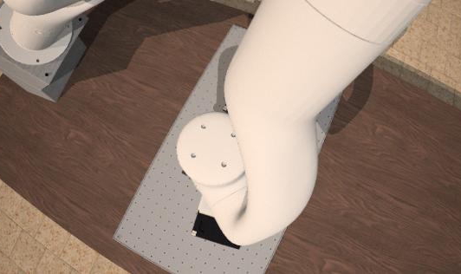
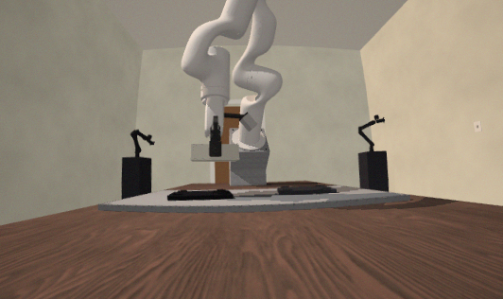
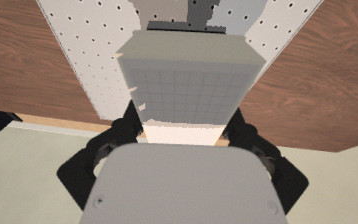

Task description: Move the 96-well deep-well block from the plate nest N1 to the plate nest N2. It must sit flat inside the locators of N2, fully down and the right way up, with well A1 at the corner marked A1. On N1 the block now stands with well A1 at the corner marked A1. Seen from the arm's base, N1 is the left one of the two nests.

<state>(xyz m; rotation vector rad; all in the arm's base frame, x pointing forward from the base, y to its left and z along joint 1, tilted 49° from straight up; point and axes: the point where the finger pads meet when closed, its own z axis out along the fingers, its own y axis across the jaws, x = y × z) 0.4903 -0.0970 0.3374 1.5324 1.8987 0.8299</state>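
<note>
Now: hand 10 mm short of the black plate nest N2, 40 mm to the left of it and 110 mm above it. From my hand the other things lie so: plate nest N1 (80 mm behind, 260 mm to the left, 110 mm below); cream 96-well deep-well block (right at my hand).
</note>
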